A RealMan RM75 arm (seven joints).
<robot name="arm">
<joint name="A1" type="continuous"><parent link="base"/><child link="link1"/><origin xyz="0.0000 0.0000 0.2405" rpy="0.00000 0.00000 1.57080"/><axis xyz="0 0 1"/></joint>
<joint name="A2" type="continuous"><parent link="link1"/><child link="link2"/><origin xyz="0.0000 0.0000 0.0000" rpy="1.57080 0.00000 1.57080"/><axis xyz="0 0 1"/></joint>
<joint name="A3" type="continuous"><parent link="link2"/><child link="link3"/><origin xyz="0.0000 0.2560 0.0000" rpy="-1.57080 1.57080 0.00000"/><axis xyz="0 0 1"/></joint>
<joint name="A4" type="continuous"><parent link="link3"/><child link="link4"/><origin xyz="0.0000 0.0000 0.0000" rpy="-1.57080 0.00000 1.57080"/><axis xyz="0 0 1"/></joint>
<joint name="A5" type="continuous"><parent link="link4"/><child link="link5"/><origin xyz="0.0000 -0.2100 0.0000" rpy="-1.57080 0.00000 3.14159"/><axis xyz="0 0 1"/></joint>
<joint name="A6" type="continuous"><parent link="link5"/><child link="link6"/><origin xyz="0.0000 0.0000 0.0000" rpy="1.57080 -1.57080 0.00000"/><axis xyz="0 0 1"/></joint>
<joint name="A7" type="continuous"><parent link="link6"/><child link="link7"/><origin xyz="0.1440 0.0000 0.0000" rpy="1.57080 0.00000 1.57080"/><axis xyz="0 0 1"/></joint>
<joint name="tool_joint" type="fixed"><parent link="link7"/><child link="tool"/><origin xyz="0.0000 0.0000 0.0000" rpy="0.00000 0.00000 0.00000"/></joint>
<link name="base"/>
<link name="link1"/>
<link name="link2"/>
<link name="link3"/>
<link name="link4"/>
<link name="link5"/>
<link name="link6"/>
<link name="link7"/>
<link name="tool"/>
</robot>
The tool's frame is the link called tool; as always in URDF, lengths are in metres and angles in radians. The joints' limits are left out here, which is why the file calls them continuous.
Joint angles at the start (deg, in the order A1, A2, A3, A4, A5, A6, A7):
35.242, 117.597, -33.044, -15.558, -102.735, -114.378, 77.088
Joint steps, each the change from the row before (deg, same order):
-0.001, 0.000, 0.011, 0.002, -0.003, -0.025, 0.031
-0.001, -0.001, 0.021, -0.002, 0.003, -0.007, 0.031
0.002, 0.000, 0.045, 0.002, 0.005, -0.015, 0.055
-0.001, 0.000, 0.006, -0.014, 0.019, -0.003, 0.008
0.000, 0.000, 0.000, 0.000, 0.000, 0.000, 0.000
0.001, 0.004, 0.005, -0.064, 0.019, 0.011, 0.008
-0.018, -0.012, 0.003, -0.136, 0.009, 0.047, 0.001
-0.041, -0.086, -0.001, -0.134, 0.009, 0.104, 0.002
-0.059, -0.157, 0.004, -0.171, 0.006, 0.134, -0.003
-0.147, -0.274, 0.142, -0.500, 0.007, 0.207, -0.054
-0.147, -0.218, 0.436, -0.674, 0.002, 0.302, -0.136
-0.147, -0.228, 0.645, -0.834, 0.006, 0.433, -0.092
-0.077, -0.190, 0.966, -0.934, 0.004, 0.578, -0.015
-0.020, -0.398, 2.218, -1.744, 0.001, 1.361, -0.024
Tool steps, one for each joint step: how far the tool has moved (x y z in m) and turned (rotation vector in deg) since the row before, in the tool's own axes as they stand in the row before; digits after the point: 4 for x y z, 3 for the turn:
0.0000, 0.0001, 0.0000, -0.019, -0.013, 0.031
-0.0001, 0.0000, 0.0000, 0.005, -0.020, 0.021
-0.0001, 0.0000, 0.0000, 0.005, -0.045, 0.038
-0.0001, 0.0000, 0.0000, 0.006, -0.017, -0.014
0.0000, 0.0000, 0.0000, 0.000, 0.000, 0.000
-0.0002, -0.0001, 0.0000, 0.022, 0.008, -0.057
-0.0003, -0.0002, -0.0003, 0.088, 0.061, -0.123
-0.0005, -0.0004, -0.0008, 0.203, 0.111, -0.150
-0.0008, -0.0006, -0.0013, 0.294, 0.167, -0.221
-0.0021, -0.0011, -0.0027, 0.610, 0.253, -0.635
-0.0027, -0.0016, -0.0028, 0.832, 0.084, -0.934
-0.0035, -0.0023, -0.0033, 1.094, 0.017, -1.105
-0.0044, -0.0030, -0.0032, 1.340, -0.170, -1.225
-0.0096, -0.0070, -0.0063, 2.950, -0.543, -2.469

